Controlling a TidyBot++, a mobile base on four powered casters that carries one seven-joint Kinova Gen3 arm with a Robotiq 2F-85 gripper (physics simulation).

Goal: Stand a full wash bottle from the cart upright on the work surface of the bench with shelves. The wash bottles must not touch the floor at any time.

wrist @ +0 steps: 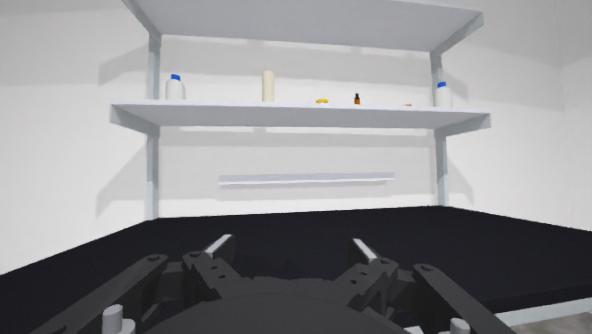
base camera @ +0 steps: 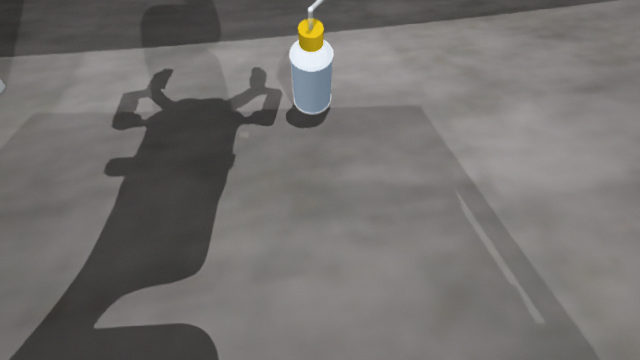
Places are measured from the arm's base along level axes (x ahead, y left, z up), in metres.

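Pixels of known places: gripper, between the fingertips: [wrist: 291, 249].
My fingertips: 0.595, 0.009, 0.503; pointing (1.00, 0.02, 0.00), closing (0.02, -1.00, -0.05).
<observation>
For each thing: its top centre in the pictures, then the offset to it from my fingertips, as dx, dy, dz. "*": a spot on its surface instead. Level surfaces: height alone.
- wash bottle, a spot on its surface: [base camera: 311, 82] * -0.015, -0.001, -0.821
- floor, height of its surface: dz -0.900
- black work surface, height of its surface: dz -0.138
- cream cylinder, centre of its top: [wrist: 267, 74] +0.703, +0.126, +0.497
- small amber bottle, centre of its top: [wrist: 356, 93] +0.733, -0.267, +0.411
A wash bottle [base camera: 311, 82] with a yellow cap, white shoulder, blue-grey body and bent spout is upright, low over the floor [base camera: 380, 200] in the base camera view. Its shadow lies just below its base; whether it touches the floor is hard to tell. My gripper [wrist: 291, 249] is open and empty, over the black work surface [wrist: 450, 250] of the bench with shelves in the wrist view. In the base camera view the gripper shows as a shadow, left of the bottle. The cart does not show.
A lower shelf [wrist: 300, 117] holds two blue-capped white bottles [wrist: 175, 90] [wrist: 443, 96], a cream cylinder [wrist: 268, 86] and a small amber bottle [wrist: 357, 99]. An upper shelf [wrist: 310, 20] spans above. The bench's front edge [wrist: 540, 296] is at the lower right.
</observation>
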